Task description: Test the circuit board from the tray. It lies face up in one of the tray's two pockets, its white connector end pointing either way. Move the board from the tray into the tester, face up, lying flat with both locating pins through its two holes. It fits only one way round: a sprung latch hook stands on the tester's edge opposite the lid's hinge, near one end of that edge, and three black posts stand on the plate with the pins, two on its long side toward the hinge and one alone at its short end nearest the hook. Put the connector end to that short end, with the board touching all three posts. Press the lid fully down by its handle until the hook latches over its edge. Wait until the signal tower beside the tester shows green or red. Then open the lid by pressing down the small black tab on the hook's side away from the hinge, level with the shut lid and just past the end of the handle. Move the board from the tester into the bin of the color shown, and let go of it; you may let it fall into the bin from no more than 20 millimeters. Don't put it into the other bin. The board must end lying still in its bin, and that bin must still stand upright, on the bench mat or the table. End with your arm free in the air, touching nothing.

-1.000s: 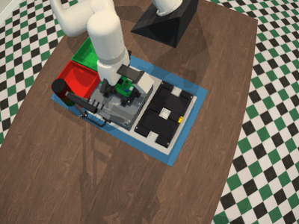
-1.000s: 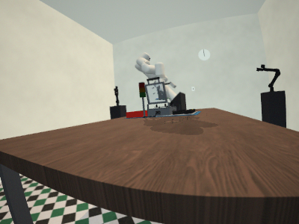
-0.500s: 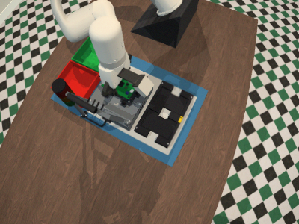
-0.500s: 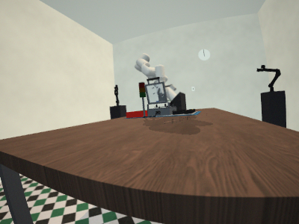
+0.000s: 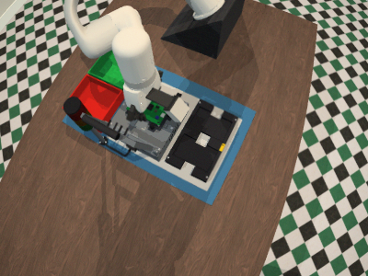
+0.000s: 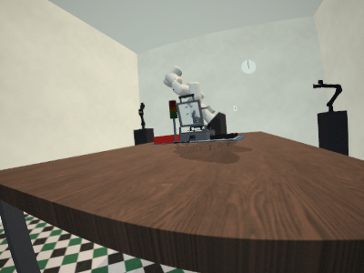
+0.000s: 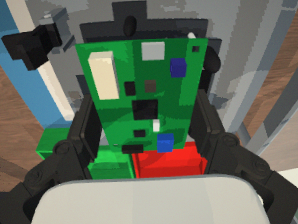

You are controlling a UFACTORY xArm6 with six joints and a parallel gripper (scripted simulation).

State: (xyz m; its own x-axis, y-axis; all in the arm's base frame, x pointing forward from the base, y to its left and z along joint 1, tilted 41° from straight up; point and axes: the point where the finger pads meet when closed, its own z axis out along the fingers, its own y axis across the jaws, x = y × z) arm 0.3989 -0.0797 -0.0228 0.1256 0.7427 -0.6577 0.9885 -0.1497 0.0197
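Right now the green circuit board is right at my hand. From my hand the other things lie so: black nest 20 mm below, 10 mm to the left, 10 mm ahead; clear lid 120 mm ahead, 90 mm above, 20 mm to the right; latch hook 70 mm to the left, 50 mm behind, 10 mm below.
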